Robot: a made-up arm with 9 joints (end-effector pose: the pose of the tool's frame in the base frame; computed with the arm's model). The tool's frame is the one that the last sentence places.
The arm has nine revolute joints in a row. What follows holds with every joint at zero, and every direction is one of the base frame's.
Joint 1 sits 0.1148 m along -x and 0.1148 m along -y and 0.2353 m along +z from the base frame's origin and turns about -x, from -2.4 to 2.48 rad.
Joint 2 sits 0.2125 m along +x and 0.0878 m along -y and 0.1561 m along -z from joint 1 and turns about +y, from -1.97 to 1.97 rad.
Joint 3 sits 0.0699 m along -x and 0.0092 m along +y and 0.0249 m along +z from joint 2 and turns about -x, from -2.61 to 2.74 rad.
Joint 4 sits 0.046 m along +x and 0.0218 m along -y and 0.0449 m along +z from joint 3 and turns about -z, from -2.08 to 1.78 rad.
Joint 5 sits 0.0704 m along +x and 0.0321 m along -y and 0.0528 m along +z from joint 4 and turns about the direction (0.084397, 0.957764, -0.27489), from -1.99 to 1.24 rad.
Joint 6 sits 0.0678 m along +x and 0.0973 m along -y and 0.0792 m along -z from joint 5 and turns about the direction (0.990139, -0.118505, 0.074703), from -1.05 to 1.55 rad.
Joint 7 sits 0.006 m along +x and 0.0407 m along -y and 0.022 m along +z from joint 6 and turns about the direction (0.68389, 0.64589, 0.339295), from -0.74 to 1.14 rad.
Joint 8 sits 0.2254 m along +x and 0.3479 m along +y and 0.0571 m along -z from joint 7 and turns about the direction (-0.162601, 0.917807, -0.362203), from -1.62 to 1 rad.
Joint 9 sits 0.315 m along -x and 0.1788 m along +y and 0.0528 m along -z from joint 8 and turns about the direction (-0.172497, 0.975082, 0.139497), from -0.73 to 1.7 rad.
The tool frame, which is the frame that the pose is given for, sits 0.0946 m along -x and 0.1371 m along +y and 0.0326 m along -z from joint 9; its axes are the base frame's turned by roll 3.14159, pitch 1.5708 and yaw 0 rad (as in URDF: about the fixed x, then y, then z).
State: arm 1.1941 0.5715 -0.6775 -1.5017 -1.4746 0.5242 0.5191 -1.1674 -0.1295
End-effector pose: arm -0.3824 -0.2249 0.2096 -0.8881 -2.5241 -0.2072
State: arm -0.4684 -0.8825 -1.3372 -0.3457 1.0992 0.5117 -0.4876 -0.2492 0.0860
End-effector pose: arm -0.3381 -0.0085 0.3529 -1.5840 -1.9105 0.9567
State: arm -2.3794 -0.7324 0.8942 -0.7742 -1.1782 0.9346 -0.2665 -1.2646 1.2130
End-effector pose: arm 0.0228 0.1199 0.8094 -2.2972 -0.3218 -0.9315
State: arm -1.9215 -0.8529 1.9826 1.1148 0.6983 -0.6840 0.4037 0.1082 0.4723
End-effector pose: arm 0.5430 -0.0008 0.0332 0.5488 0.3100 1.3406
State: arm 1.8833 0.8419 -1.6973 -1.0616 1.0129 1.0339 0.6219 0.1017 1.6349
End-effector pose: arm 0.4019 -0.2417 0.9735 -0.9455 1.9433 -2.2073
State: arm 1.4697 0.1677 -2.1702 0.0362 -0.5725 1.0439 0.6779 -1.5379 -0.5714
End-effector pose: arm -0.2510 -0.1824 0.7669 -0.6840 -0.8220 -1.3164
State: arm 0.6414 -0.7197 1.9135 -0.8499 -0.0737 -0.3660 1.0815 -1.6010 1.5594
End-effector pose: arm -0.2133 -0.5972 -0.0564 -0.3585 -1.5660 -1.5753
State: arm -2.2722 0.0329 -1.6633 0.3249 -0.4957 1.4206 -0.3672 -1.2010 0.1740
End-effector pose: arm 0.3406 -0.0010 -0.2913 1.3907 0.6160 -0.2638
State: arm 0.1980 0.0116 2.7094 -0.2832 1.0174 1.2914 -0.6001 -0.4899 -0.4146
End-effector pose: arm 0.4020 -0.6689 -0.0053 1.1431 -1.1309 0.1721
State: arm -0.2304 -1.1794 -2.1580 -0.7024 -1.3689 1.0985 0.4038 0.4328 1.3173
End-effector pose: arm 0.4722 0.1221 -0.2847 1.7537 0.5083 1.6286
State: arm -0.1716 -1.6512 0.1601 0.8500 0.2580 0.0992 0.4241 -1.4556 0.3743
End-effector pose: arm 0.2933 0.0887 0.4858 -2.3029 -0.0642 -1.2045
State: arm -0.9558 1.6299 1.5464 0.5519 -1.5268 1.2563 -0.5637 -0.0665 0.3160
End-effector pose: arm -0.2898 -0.1115 0.1771 1.2366 2.2775 -0.7762
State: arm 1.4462 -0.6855 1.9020 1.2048 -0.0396 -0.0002 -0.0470 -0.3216 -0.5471
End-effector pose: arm 0.4211 -0.0494 0.5980 0.3962 -0.4254 1.7365
